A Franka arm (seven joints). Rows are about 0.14 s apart.
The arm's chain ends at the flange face. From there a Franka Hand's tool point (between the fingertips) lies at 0.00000 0.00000 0.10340 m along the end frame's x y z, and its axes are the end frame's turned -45 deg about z.
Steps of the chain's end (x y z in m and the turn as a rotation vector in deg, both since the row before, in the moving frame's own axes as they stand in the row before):
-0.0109, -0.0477, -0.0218, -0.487, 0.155, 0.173
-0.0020, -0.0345, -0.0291, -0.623, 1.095, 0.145
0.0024, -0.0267, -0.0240, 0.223, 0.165, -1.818
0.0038, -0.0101, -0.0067, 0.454, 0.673, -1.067
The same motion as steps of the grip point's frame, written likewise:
0.0256, -0.0406, -0.0218, -0.454, -0.235, 0.173
0.0236, -0.0236, -0.0291, -1.215, 0.334, 0.145
0.0211, -0.0173, -0.0240, 0.041, 0.274, -1.818
0.0113, -0.0042, -0.0067, -0.155, 0.797, -1.067

